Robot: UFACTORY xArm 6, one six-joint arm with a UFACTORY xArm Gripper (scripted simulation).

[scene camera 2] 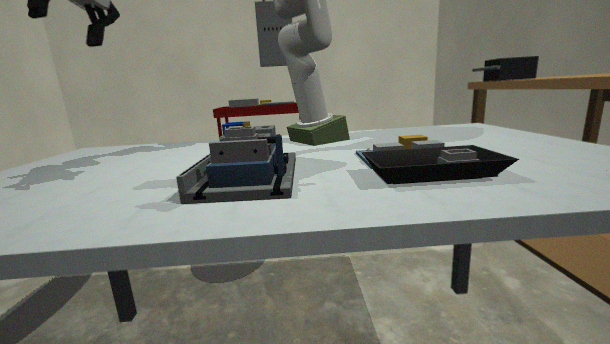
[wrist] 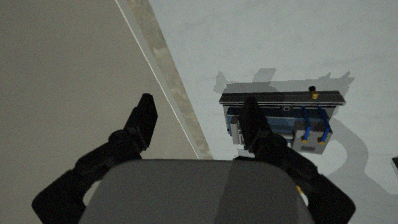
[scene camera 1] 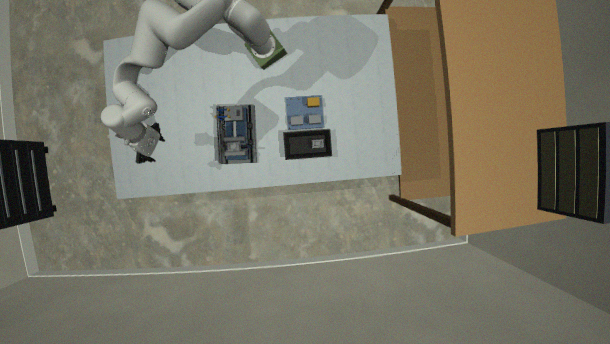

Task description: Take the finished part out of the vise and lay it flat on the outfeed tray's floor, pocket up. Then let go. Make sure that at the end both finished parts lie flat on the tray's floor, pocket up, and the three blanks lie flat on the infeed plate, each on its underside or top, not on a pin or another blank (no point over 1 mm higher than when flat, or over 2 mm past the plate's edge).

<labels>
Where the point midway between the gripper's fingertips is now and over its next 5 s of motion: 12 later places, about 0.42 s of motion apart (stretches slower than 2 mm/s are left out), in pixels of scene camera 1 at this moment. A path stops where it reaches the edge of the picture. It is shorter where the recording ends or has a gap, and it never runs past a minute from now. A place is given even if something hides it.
My gripper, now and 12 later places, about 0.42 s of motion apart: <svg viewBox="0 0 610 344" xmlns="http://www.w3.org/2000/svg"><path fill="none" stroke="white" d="M157 150L179 152L198 152L218 148L228 145L229 145L229 145L229 145L230 145L231 145L232 145L232 146L232 146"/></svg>
</labels>
